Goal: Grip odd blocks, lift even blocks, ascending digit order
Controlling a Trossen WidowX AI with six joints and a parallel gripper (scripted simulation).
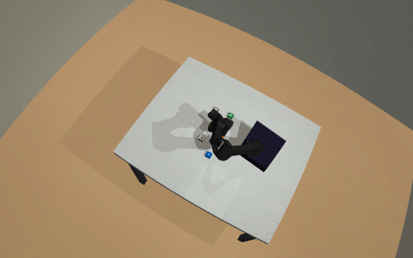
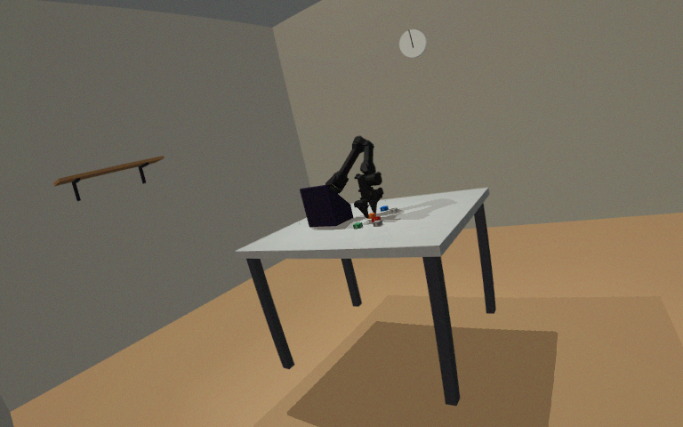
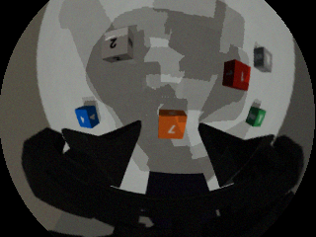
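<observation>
My gripper tip is right at the orange block. The rest, counted from my gripper tip: red block 90 mm ahead, 70 mm to the right; blue block 140 mm to the left, 20 mm behind; white block 80 mm to the left, 80 mm ahead.
</observation>
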